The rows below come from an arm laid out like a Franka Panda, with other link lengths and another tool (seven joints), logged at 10 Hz.
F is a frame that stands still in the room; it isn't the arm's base.
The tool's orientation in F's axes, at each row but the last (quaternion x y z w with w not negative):
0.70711, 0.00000, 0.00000, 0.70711
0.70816, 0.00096, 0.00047, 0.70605
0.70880, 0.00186, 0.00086, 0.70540
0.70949, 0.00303, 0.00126, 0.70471
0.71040, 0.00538, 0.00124, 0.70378
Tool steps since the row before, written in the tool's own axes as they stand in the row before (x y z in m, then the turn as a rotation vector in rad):
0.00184, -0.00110, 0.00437, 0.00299, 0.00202, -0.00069
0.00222, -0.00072, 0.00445, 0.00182, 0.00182, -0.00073
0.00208, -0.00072, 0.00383, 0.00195, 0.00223, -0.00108
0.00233, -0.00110, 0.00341, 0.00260, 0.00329, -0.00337
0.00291, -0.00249, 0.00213, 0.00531, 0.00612, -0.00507
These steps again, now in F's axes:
0.00184, -0.00437, -0.00110, 0.00299, 0.00069, 0.00202
0.00223, -0.00444, -0.00073, 0.00182, 0.00073, 0.00182
0.00209, -0.00382, -0.00074, 0.00195, 0.00108, 0.00223
0.00235, -0.00339, -0.00113, 0.00259, 0.00336, 0.00331
0.00292, -0.00208, -0.00253, 0.00530, 0.00506, 0.00614

